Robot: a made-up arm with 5 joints. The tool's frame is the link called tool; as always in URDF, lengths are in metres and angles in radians.
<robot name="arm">
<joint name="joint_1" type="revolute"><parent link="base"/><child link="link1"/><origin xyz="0.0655 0.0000 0.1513" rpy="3.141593 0.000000 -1.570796"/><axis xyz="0 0 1"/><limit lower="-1.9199" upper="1.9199"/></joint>
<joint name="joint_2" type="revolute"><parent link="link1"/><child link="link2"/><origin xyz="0.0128 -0.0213 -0.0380" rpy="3.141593 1.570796 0.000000"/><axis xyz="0 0 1"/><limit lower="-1.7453" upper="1.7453"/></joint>
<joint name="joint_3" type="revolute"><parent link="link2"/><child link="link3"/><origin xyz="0.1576 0.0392 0.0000" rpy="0.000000 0.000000 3.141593"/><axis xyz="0 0 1"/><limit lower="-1.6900" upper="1.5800"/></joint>
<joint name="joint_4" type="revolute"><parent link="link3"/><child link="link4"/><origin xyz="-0.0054 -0.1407 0.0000"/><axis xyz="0 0 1"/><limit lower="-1.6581" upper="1.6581"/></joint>
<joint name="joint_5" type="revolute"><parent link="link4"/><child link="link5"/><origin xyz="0.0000 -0.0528 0.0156" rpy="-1.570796 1.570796 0.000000"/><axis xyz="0 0 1"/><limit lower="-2.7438" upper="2.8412"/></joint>
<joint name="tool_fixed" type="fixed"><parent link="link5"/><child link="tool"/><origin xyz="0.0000 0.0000 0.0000" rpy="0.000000 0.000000 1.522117"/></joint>
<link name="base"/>
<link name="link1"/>
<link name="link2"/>
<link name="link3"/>
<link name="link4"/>
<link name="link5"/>
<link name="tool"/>
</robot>
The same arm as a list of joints. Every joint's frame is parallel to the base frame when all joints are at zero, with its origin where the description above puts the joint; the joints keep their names.
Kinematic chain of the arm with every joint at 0, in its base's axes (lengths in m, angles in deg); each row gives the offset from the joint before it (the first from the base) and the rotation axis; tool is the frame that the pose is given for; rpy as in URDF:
joint_1: xyz 0.0655 0.0000 0.1513 axis -z
joint_2: xyz 0.0213 -0.0128 0.0380 axis +y
joint_3: xyz 0.0392 0.0000 0.1576 axis +y
joint_4: xyz 0.1407 0.0000 0.0054 axis +y
joint_5: xyz 0.0528 0.0156 0.0000 axis -x
tool: xyz 0.0000 0.0000 0.0000 rpy 90.00 -87.21 -90.00
Joint limits (deg, base to tool): -110.00..110.00 -100.00..100.00 -96.83..90.53 -95.00..95.00 -157.21..162.79

